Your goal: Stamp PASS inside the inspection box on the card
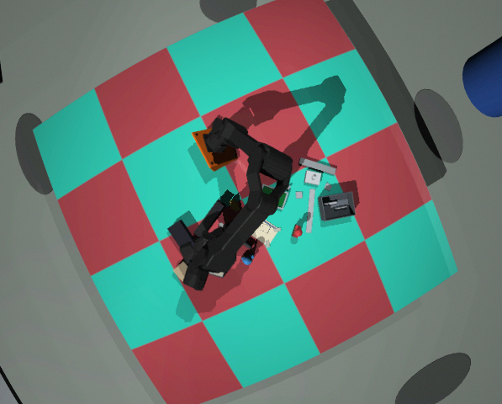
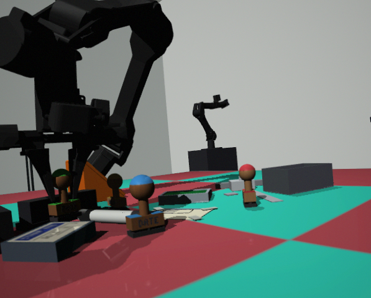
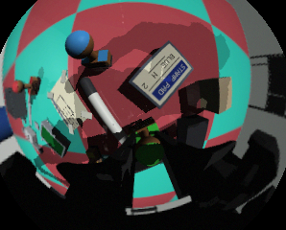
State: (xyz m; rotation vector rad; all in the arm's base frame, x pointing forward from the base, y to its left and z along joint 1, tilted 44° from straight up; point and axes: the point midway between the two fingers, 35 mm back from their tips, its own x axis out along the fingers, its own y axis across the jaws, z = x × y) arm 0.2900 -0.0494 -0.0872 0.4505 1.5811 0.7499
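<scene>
The green ink pad lies 220 mm to the left of my gripper tip, 70 mm behind it and 30 mm below it. Round my gripper tip: white marker 70 mm to the left, 30 mm below, 30 mm ahead; long black block 70 mm behind, 20 mm below; PASS stamp right at my gripper tip.
</scene>
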